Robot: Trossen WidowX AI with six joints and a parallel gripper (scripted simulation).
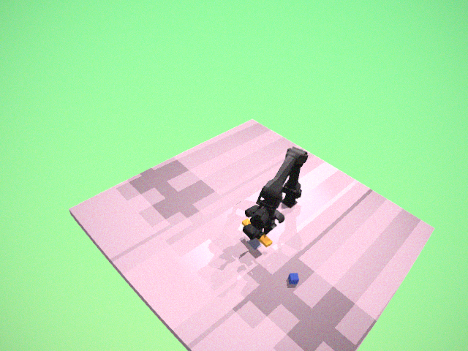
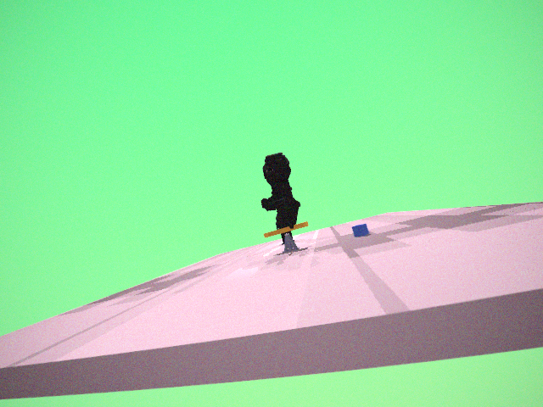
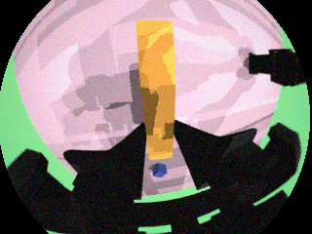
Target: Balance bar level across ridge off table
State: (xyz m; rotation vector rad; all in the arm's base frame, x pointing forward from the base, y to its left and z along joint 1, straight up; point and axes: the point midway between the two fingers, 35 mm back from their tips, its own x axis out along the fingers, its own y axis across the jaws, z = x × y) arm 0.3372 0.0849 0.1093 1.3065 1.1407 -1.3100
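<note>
Right now my gripper tip is 30 mm to the left of the orange bar. Also, from my gripper tip: small blue cube (20 mm ahead, 210 mm to the left, 60 mm below).
</note>
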